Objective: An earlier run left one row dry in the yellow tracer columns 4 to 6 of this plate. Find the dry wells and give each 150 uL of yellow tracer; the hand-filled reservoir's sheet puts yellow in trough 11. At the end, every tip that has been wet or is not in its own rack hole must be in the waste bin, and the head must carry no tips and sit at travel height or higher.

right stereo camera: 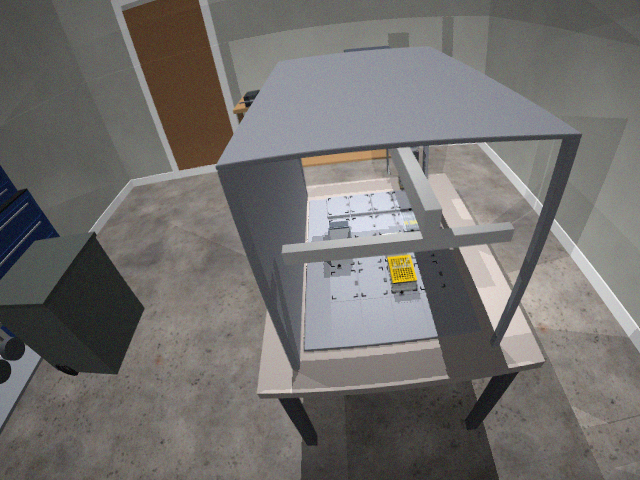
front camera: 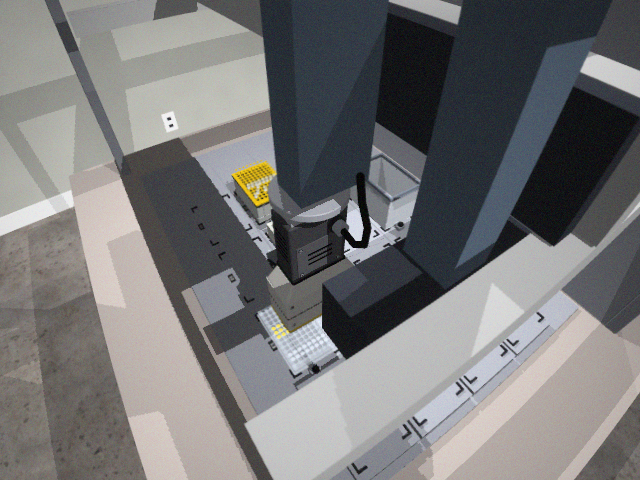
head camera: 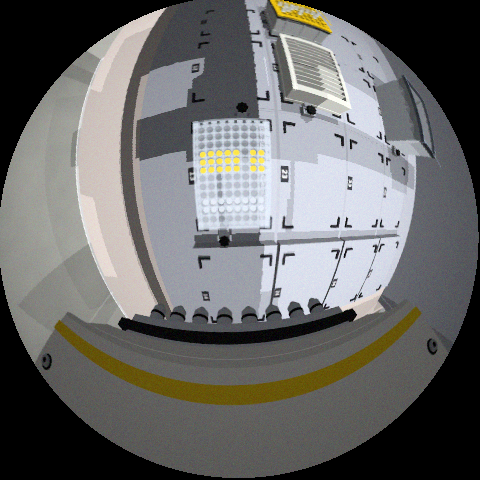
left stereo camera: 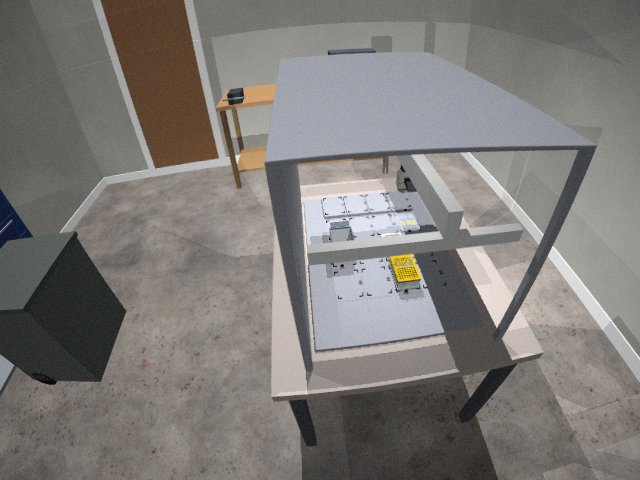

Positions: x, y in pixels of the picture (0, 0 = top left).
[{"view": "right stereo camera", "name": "enclosure roof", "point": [378, 99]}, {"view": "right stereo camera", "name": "enclosure post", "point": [569, 147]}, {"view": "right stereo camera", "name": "enclosure post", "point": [228, 178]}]
